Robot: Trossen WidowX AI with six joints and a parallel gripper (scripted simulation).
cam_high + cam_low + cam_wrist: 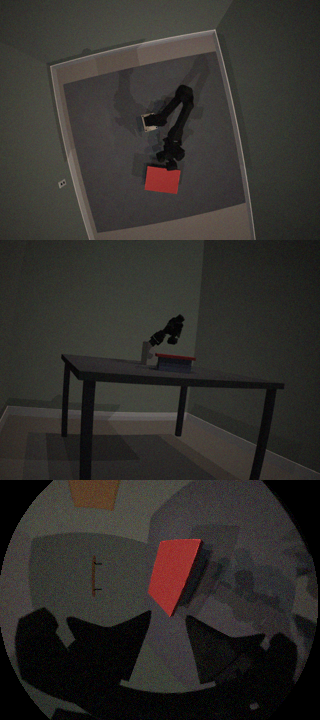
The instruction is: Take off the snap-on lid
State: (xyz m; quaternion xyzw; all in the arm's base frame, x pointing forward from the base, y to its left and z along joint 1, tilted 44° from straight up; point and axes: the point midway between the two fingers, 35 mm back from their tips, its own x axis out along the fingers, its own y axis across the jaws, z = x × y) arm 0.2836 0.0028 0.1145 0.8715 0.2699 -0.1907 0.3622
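The lid lies 140 mm ahead of my gripper tip, 110 mm below it and 80 mm to the right of it. Round my gripper tip: grey-blue storage box: 160 mm below, 140 mm ahead, 80 mm to the right.
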